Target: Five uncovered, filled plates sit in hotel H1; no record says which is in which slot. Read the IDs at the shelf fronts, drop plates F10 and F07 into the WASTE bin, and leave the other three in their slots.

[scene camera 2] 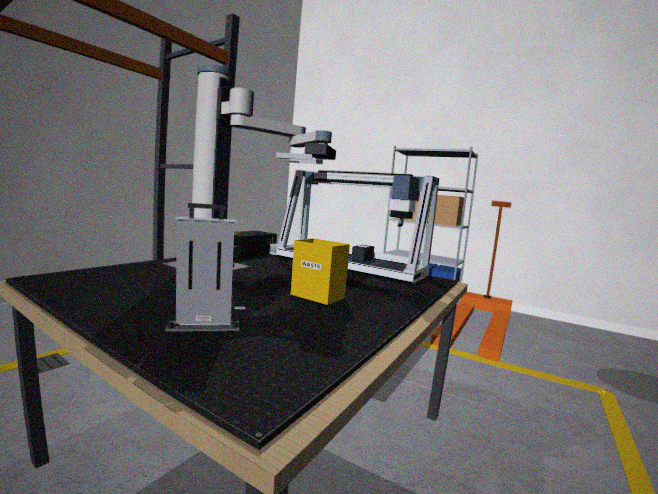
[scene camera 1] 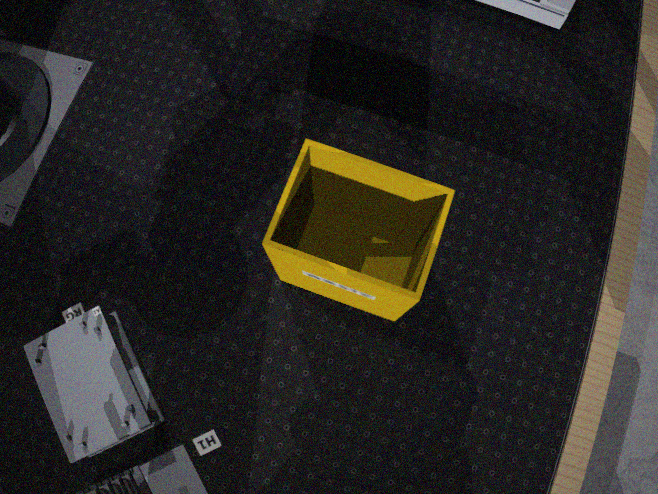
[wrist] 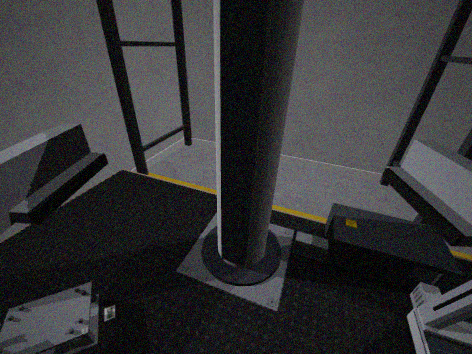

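Pixels of known places: gripper, between the fingertips: (scene camera 2: 283,157) (wrist: 244,150); arm's base, origin of its link: (wrist: 241,251).
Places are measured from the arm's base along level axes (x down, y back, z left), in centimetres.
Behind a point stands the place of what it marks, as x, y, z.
Hotel H1 (scene camera 1: 172,473) @(-2.1, -51.9, -37.2) (scene camera 2: 204,255) @(-20.4, -58.9, -49.3) is a tall grey case; part of its top shows at the bottom edge of the scene camera 1 view, beside an H1 tag (scene camera 1: 206,441) @(-1.3, -54.6, -31.7). Its plates and shelf-front IDs cannot be read. The yellow WASTE bin (scene camera 1: 372,170) @(-20.3, -64.2, 2.7) (scene camera 2: 334,273) @(-11.8, -72.5, -5.8) stands upright and open-topped; no plate shows inside it. My gripper (scene camera 2: 299,157) (wrist: 244,150) @(-52.3, -34.3, 10.0) is open, with its fingers wide apart and no plate between them. It is high above the table, behind the bin in the scene camera 2 view.
The arm's column (scene camera 2: 204,143) @(-56.2, -3.4, -6.7) (wrist: 250,150) @(-39.5, -7.7, 2.7) stands on a grey base plate (scene camera 1: 69,79) @(-1.3, -12.2, 10.7) (wrist: 270,297) @(-1.4, -12.1, 12.4). The low RG stand (scene camera 1: 79,377) @(-7.3, -37.6, -29.4) (wrist: 50,317) @(-7.3, -37.7, -29.8) with pegs is beside H1. A gantry machine (scene camera 2: 356,176) @(-49.5, -42.6, 62.3) and a black box (scene camera 2: 255,244) @(-7.7, 3.4, 36.4) (wrist: 390,240) @(-12.8, 8.9, 40.0) stand toward the back.
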